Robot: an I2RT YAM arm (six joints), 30 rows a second.
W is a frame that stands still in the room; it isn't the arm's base.
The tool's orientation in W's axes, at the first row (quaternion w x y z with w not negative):
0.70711, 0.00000, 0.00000, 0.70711
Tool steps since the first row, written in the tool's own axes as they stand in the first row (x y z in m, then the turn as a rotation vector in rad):
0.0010, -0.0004, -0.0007, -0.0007, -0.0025, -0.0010
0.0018, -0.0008, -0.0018, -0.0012, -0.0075, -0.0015
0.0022, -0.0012, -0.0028, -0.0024, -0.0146, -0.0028
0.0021, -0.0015, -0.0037, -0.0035, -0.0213, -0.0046
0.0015, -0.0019, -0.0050, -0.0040, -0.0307, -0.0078
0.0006, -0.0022, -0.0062, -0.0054, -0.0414, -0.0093
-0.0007, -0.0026, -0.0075, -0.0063, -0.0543, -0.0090
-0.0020, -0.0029, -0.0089, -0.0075, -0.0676, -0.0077
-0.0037, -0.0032, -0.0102, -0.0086, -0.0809, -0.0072
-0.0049, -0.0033, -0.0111, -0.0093, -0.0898, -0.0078
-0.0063, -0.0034, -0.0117, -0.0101, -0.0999, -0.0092
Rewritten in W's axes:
0.0004, 0.0010, -0.0007, 0.0025, -0.0007, -0.0010
0.0008, 0.0018, -0.0018, 0.0075, -0.0012, -0.0015
0.0012, 0.0022, -0.0028, 0.0146, -0.0024, -0.0028
0.0015, 0.0021, -0.0037, 0.0213, -0.0035, -0.0046
0.0019, 0.0015, -0.0050, 0.0307, -0.0040, -0.0078
0.0022, 0.0006, -0.0062, 0.0414, -0.0054, -0.0093
0.0026, -0.0007, -0.0075, 0.0543, -0.0063, -0.0090
0.0029, -0.0020, -0.0089, 0.0676, -0.0075, -0.0077
0.0032, -0.0037, -0.0102, 0.0809, -0.0086, -0.0072
0.0033, -0.0049, -0.0111, 0.0898, -0.0093, -0.0078
0.0034, -0.0063, -0.0117, 0.0999, -0.0101, -0.0092

